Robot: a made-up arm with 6 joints.
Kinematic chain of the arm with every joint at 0, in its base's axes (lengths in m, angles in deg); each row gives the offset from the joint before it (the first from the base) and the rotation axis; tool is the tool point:
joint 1: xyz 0 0 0.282 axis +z
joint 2: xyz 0 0 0 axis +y
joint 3: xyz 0 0 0.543 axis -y
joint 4: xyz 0 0 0 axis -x
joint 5: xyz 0.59 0 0 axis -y
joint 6: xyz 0 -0.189 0 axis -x
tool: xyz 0 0 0
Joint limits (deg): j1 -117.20..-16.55 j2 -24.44..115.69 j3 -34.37..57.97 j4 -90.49..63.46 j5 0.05..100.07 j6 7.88..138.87
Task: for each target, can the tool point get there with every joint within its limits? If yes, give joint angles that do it. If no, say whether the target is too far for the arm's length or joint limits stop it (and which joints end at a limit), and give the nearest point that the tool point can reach.
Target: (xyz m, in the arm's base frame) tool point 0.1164 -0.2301 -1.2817
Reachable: no: too far | nearest point 0.1729 -0.3417 -0.5637 | short by 0.729 m
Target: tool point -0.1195 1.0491 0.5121
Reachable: no: joint limits stop it (at a limit: joint 1, joint 2, joint 3) | nearest point -0.0318 0.1344 -0.1037 | short by 1.106 m
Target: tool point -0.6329 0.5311 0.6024
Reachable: no: joint limits stop it (at a limit: joint 1, joint 2, joint 3) | nearest point -0.3247 -0.2266 0.6374 | short by 0.819 m
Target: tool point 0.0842 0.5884 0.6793
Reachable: no: joint limits stop it (at a limit: joint 1, joint 2, joint 3, joint 4) | nearest point 0.3110 -0.0907 0.4884 | short by 0.741 m
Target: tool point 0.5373 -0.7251 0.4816
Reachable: yes | joints -48.00 37.45 31.21 -62.95 12.02 65.11
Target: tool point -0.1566 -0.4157 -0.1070
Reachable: yes | joints -105.46 65.27 -12.06 -77.73 23.47 79.62
